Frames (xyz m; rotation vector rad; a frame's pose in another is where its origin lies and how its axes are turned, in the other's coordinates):
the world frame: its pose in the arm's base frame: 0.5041 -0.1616 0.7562 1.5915 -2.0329 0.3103
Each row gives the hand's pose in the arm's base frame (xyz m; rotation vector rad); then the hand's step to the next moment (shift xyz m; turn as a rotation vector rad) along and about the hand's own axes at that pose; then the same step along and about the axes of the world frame.
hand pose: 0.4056 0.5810 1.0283 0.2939 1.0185 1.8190
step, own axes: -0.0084 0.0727 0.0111 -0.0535 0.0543 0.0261
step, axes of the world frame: 0.0505 0.0396 -0.0368 0.0697 -0.0075 -0.0397
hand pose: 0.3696 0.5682 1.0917 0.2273 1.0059 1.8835
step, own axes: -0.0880 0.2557 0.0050 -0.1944 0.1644 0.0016
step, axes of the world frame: 0.2328 0.1095 -0.0834 0.2493 -0.0245 -0.0454
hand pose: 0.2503 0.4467 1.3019 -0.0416 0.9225 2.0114
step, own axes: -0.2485 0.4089 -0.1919 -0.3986 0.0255 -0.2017
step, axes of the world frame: 0.4923 0.1104 0.1059 0.3278 -0.2644 0.1511
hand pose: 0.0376 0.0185 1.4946 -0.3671 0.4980 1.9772
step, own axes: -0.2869 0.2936 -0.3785 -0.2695 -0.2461 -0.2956
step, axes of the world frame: 0.3781 -0.0475 0.4081 0.0611 -0.4295 0.1800
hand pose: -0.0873 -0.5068 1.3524 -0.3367 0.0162 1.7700
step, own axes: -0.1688 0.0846 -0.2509 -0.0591 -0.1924 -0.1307
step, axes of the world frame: 0.0727 -0.0986 0.2891 -0.0472 -0.2341 0.0236
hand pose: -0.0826 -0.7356 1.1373 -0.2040 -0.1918 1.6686
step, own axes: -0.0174 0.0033 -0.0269 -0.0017 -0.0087 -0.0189
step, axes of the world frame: -0.0007 -0.0136 0.0292 -0.0103 -0.0150 0.0102
